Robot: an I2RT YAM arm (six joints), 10 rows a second.
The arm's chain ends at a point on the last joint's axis. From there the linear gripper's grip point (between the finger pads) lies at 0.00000 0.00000 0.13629 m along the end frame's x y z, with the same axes.
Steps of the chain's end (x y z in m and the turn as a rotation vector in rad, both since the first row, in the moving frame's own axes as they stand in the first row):
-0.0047 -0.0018 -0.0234 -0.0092 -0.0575 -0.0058
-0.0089 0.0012 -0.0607 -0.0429 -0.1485 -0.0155
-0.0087 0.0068 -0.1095 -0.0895 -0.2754 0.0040
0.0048 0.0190 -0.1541 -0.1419 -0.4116 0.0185
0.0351 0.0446 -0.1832 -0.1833 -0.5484 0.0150
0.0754 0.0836 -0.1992 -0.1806 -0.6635 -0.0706
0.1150 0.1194 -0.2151 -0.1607 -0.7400 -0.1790
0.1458 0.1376 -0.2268 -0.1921 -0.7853 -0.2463
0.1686 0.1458 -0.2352 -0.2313 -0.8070 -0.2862
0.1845 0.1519 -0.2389 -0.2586 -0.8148 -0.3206
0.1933 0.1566 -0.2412 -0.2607 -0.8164 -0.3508
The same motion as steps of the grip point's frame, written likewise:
-0.0125 -0.0005 -0.0236 -0.0092 -0.0575 -0.0058
-0.0290 0.0072 -0.0623 -0.0429 -0.1485 -0.0155
-0.0457 0.0188 -0.1152 -0.0895 -0.2754 0.0040
-0.0497 0.0372 -0.1668 -0.1419 -0.4116 0.0185
-0.0357 0.0677 -0.2054 -0.1833 -0.5484 0.0150
-0.0072 0.1094 -0.2302 -0.1806 -0.6635 -0.0706
0.0259 0.1477 -0.2522 -0.1607 -0.7400 -0.1790
0.0541 0.1732 -0.2688 -0.1921 -0.7853 -0.2463
0.0767 0.1881 -0.2802 -0.2313 -0.8070 -0.2862
0.0935 0.1990 -0.2853 -0.2586 -0.8148 -0.3206
0.1031 0.2054 -0.2878 -0.2607 -0.8164 -0.3508

